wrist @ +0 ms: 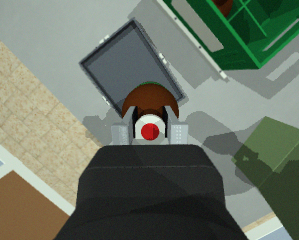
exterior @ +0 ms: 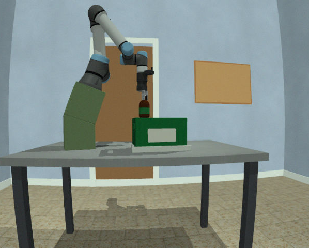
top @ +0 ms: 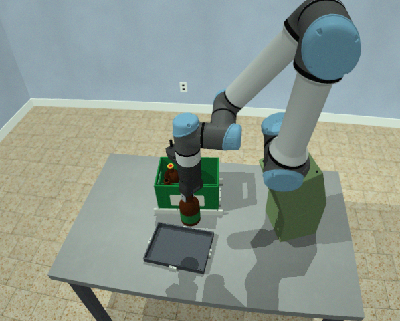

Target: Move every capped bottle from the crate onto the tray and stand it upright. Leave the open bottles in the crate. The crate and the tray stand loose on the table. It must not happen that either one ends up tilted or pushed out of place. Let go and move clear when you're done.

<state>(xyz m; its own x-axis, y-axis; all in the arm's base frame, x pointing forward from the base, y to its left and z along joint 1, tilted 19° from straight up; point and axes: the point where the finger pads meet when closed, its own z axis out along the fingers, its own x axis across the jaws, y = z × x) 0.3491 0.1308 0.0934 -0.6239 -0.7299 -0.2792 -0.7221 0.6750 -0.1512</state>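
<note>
The dark grey tray is 50 mm ahead of my hand, 20 mm to the left of it and 310 mm below it. From my hand the other things lie so: green crate: 50 mm ahead, 270 mm to the right, 240 mm below.
</note>
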